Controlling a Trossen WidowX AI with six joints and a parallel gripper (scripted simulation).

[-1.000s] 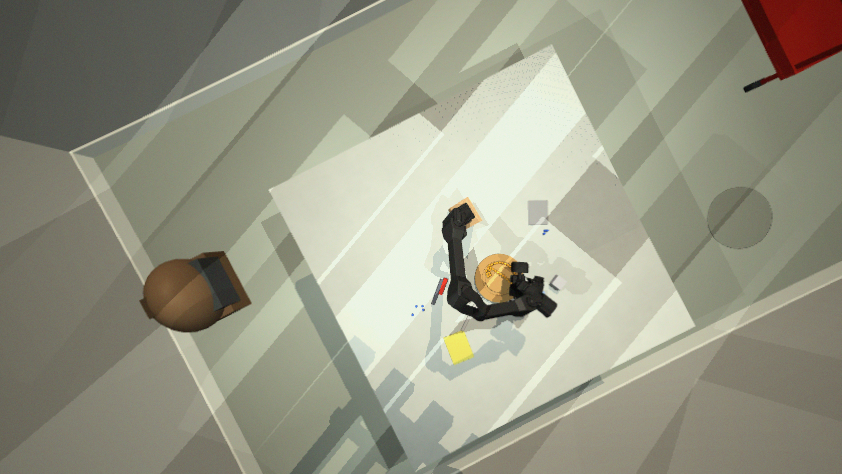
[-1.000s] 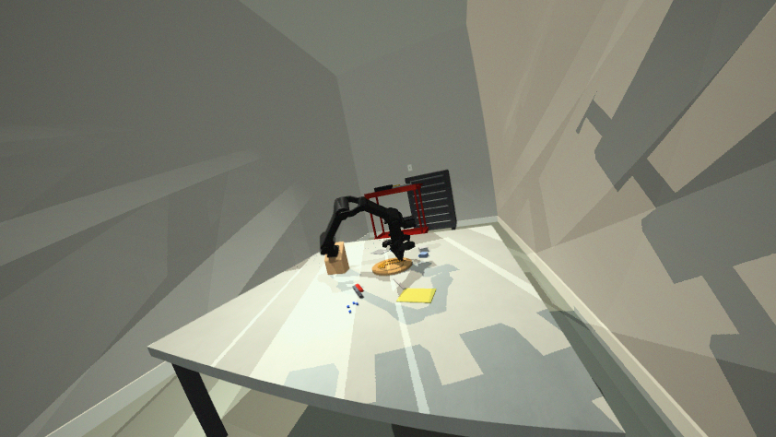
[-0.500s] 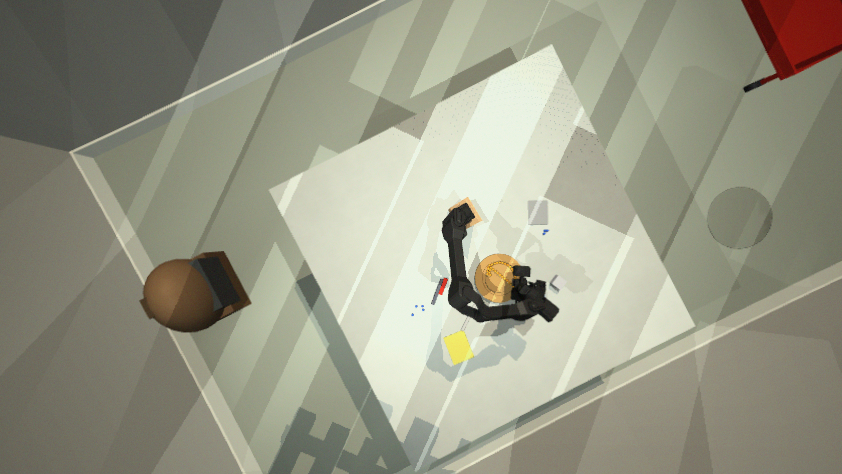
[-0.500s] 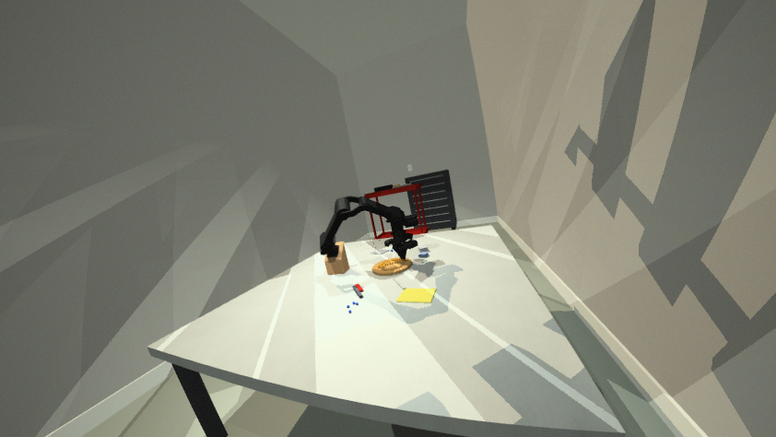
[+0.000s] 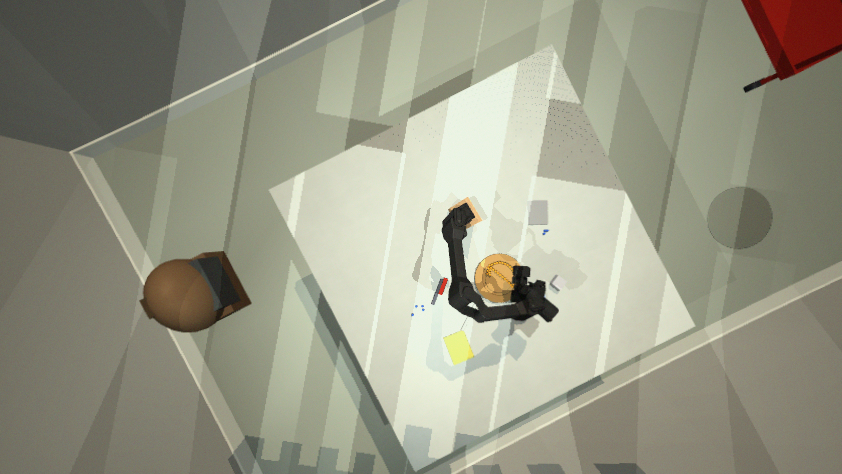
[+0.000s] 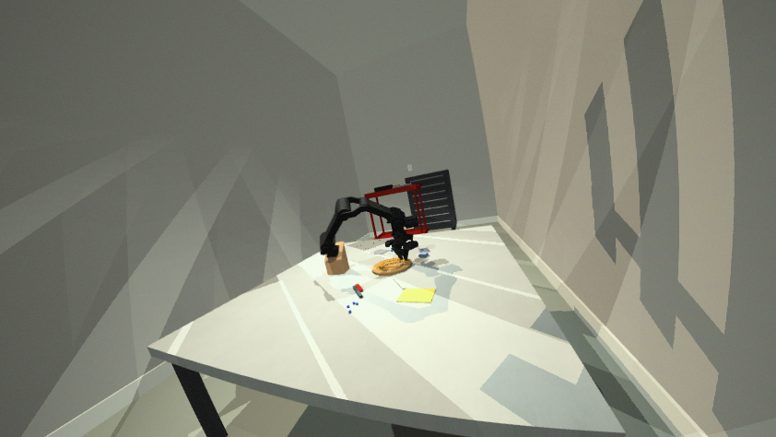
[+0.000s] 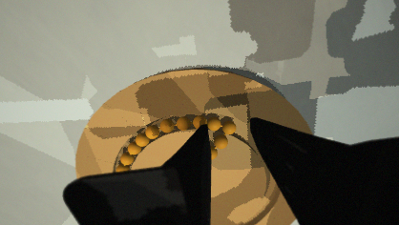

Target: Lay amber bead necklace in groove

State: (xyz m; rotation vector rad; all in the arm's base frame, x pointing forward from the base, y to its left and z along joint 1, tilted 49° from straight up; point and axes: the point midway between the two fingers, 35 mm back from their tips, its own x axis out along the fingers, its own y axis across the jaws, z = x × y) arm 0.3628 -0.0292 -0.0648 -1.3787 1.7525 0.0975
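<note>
The round bead board lies 60 mm behind my gripper tip, 30 mm to the right of it and 10 mm below it. The rest, counted from my gripper tip: light blue cube (90 mm ahead, 70 mm to the left, 10 mm below); red-handled tool (260 mm to the right, 150 mm behind, 10 mm below); white cube (170 mm to the left, 80 mm ahead).
</note>
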